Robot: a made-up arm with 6 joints.
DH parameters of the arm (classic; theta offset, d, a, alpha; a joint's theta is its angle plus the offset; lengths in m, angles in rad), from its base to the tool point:
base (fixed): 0 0.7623 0.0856 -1.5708
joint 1: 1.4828 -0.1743 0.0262 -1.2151
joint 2: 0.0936 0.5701 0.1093 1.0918
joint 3: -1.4 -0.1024 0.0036 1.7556
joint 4: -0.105 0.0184 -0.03 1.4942
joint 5: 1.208 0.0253 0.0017 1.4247
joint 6: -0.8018 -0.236 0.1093 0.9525
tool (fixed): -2.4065 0.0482 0 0
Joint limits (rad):
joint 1: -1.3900..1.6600
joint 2: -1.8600..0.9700
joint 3: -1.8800..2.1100
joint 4: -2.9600..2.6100
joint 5: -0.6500..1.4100
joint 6: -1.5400..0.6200
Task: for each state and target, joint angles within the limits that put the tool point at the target. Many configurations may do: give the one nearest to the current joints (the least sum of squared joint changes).
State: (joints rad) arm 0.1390 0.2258 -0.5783 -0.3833 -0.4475 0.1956
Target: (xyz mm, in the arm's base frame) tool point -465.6 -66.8 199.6
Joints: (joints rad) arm -0.6029 0.2058 -0.9785 0.1631 -0.1270 0.2524
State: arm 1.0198 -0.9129 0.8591 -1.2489 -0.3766 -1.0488
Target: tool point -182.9 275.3 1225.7
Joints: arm 1.2732 -1.1035 1.3639 -1.6408 0.3932 -1.2649
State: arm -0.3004 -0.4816 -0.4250 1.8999 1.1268 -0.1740
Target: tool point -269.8 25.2 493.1
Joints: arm 0.2453 -1.0227 -0.7592 2.3055 1.3320 -0.2212
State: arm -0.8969 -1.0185 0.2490 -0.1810 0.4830 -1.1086
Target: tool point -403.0 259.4 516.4
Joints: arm -0.3163 -1.2991 -0.0865 -0.7578 0.8374 -1.0546
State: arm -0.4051 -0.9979 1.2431 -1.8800 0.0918 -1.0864
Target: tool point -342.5 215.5 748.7
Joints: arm -0.0922 -1.3226 1.0157 -1.4879 -0.1028 -1.1524
